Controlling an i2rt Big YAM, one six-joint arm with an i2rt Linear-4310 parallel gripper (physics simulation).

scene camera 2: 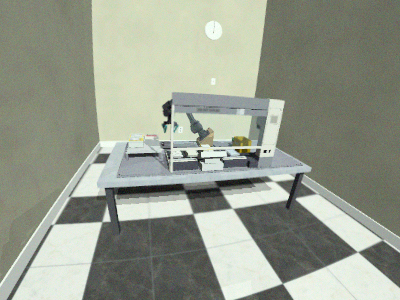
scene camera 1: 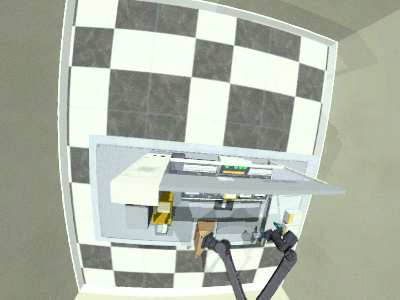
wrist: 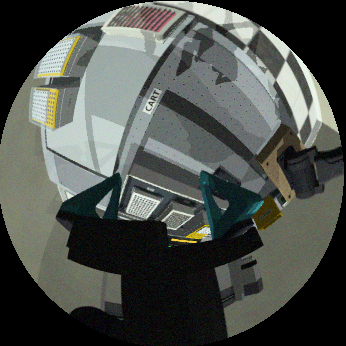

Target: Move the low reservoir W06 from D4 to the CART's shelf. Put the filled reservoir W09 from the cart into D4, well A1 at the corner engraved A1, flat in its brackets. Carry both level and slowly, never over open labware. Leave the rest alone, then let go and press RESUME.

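Where they show: gripper, fingertip midpoint: (scene camera 2: 169,132) (scene camera 1: 266,224) (wrist: 160,175); arm's base, link origin: (scene camera 1: 206,239) (wrist: 290,165).
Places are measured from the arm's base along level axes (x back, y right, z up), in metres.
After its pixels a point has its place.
My gripper (scene camera 1: 270,231) @[x -0.232, y 0.365, z 0.082 m] (scene camera 2: 170,129) @[x -0.232, y 0.365, z 0.082 m] (wrist: 160,175) @[x -0.232, y 0.365, z 0.082 m] is open, with nothing between its teal fingers. It hangs above the area between the cart and the machine deck. A reservoir with red ribbed channels (wrist: 145,21) @[x -0.050, y 0.535, z -0.007 m], which looks like the filled W09, sits at the far end of the cart's pale shelf (wrist: 107,65) @[x -0.158, y 0.552, z -0.035 m] in the wrist view. It also shows as a small red-topped box (scene camera 2: 151,136) @[x -0.077, y 0.546, z -0.004 m] in scene camera 2. Labware (wrist: 142,202) @[x -0.428, y 0.308, z -0.026 m] sits on the deck beyond the fingers. W06, slot D4 and the RESUME button cannot be made out.
Two yellow-and-white tip boxes (wrist: 59,56) (wrist: 44,106) @[x -0.263, y 0.627, z 0.035 m] stand on the cart. The machine's overhead frame (scene camera 1: 250,184) @[x -0.601, y -0.064, z 0.411 m] (scene camera 2: 220,100) @[x -0.613, y 0.025, z 0.424 m] spans the deck. A second dark arm holds a brown bracket (scene camera 1: 202,237) @[x -0.053, y -0.050, z 0.045 m] (wrist: 272,152) @[x -0.032, y 0.059, z -0.063 m] at the deck's front. A yellow box (scene camera 1: 162,215) @[x -0.116, y -0.344, z -0.042 m] (scene camera 2: 242,144) (wrist: 268,213) @[x -0.178, y -0.290, z -0.002 m] stands beyond.
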